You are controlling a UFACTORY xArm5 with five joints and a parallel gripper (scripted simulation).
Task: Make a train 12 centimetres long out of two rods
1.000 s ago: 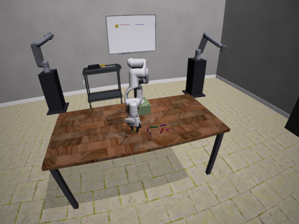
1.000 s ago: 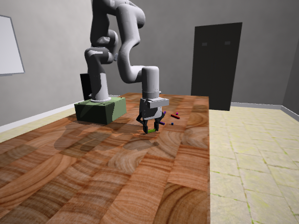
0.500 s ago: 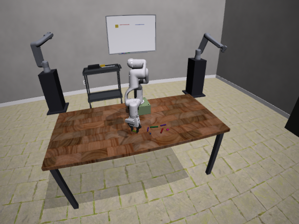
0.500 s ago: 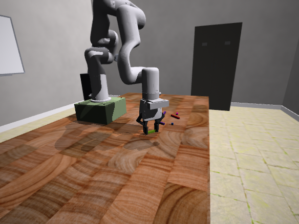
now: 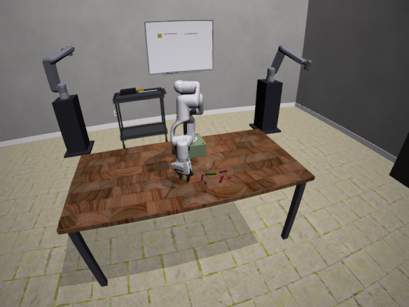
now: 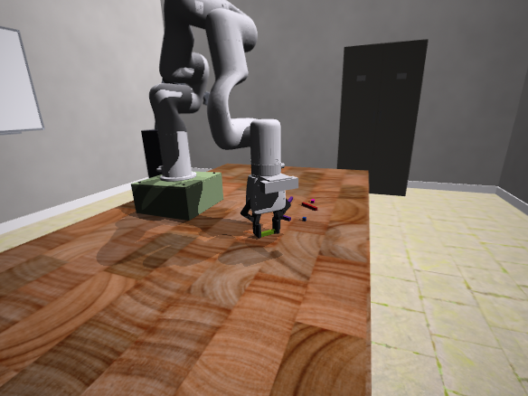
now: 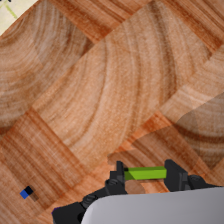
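The lime rod lies 2 cm below my hand. The rest, counted from my hand: green rod 1 cm behind, 20 cm to the left, 2 cm below; red rod 7 cm ahead, 25 cm to the left, 2 cm below; small blue rod 8 cm ahead, 13 cm to the left, 2 cm below.
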